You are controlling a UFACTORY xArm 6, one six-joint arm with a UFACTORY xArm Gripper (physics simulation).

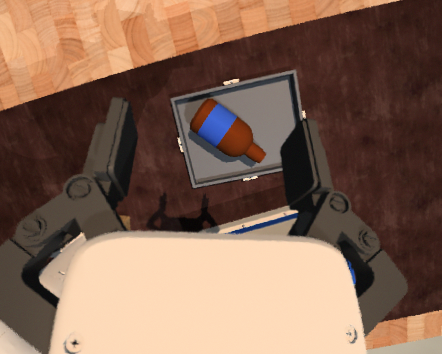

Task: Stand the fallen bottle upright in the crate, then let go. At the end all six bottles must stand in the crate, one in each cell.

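Places are measured from the arm's base along level axes (x right, y ahead, z up), in metres.
Pixels of known places: gripper, fingertip midpoint: [215,125].
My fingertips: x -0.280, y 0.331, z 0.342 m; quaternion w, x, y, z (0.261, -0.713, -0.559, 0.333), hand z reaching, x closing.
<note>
For each thing: its middle in the pictures, then the offset to it from my fingertips. "pt": a spot on its surface instead. Level surfaces: height alone.
- fallen bottle, body centre: [231,135] dy +0.002, dx +0.030, dz -0.347 m
- blue crate, surface spot: [351,272] pt dy +0.224, dx +0.293, dz -0.269 m
- grey tray, surface spot: [182,145] pt dy -0.100, dx +0.047, dz -0.363 m
- dark brown surface, its level: dz -0.389 m
The fallen bottle [221,128], brown with a blue label, lies on its side in a shallow grey tray, its neck toward the tray's lower right. My gripper [215,125] is open with nothing between its fingers. It is above the tray, one finger left of it and the other over its right edge; the bottle shows between the fingers. The blue crate [351,272] is mostly hidden behind the gripper body; a blue strip and a pale bar show below the tray. The other bottles and the crate's cells do not show.
The grey tray [182,145] has low walls and small pale tabs on its sides. It rests on a dark brown surface [360,75]. Light wood-block surface [75,40] shows at the top left and bottom right. A gripper-shaped shadow falls below the tray.
</note>
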